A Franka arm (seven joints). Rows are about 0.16 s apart.
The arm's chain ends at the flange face. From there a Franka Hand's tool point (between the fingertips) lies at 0.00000 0.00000 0.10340 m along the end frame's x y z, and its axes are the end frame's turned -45 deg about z.
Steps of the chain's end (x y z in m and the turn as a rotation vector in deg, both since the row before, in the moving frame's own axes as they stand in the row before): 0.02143, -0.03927, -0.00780, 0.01, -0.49, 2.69; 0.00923, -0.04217, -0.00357, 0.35, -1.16, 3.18; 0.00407, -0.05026, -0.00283, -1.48, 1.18, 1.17
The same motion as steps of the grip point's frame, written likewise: 0.04232, -0.01327, -0.00780, 0.35, -0.34, 2.69; 0.03537, -0.02525, -0.00359, 1.07, -0.57, 3.18; 0.03800, -0.02927, -0.00289, -1.88, -0.21, 1.17
